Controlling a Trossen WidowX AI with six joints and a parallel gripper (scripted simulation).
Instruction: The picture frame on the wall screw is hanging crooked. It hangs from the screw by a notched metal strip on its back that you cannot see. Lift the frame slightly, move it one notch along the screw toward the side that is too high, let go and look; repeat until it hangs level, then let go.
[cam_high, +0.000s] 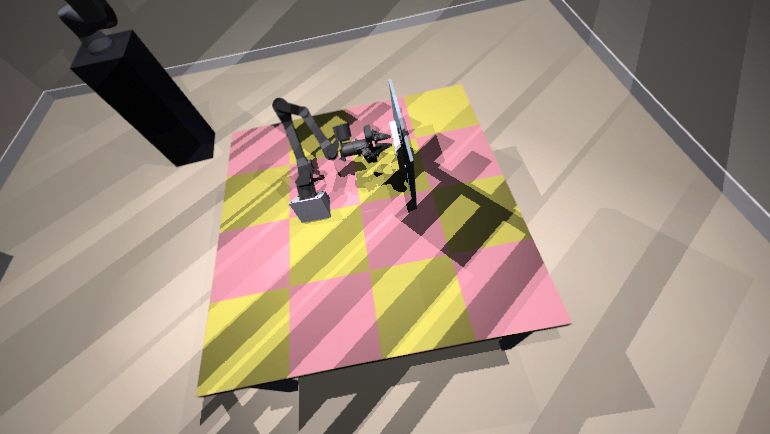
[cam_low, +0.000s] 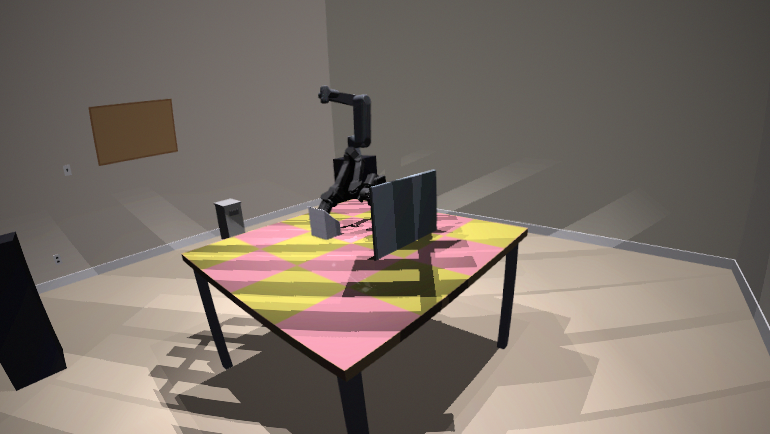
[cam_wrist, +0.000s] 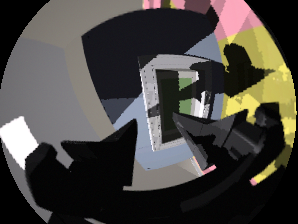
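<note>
The picture frame is 30 mm ahead of my gripper tip, 10 mm to the left of it and 50 mm below it. Round my gripper tip: upright wall panel: 40 mm ahead, 20 mm to the left, 60 mm below.
</note>
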